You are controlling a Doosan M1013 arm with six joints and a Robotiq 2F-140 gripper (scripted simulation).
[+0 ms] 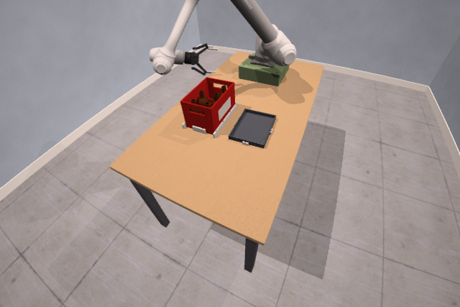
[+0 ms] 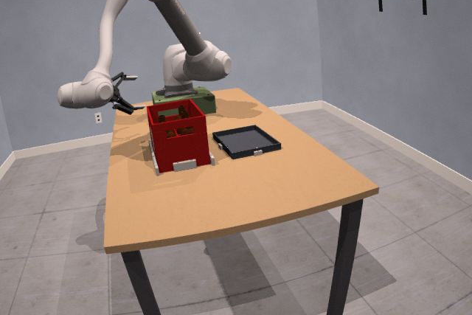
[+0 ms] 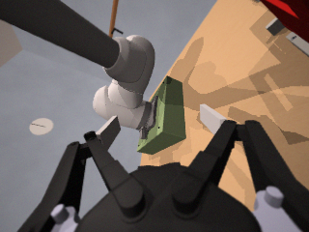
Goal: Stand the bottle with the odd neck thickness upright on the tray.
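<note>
Now: hand 310 mm short of the red crate, 120 mm above it and 110 mm to the right of it. The rest, counted from my hand: dark grey tray 370 mm to the left, 320 mm ahead, 190 mm below; then glass bottle 400 mm ahead, 120 mm below, 60 mm to the left.
</note>
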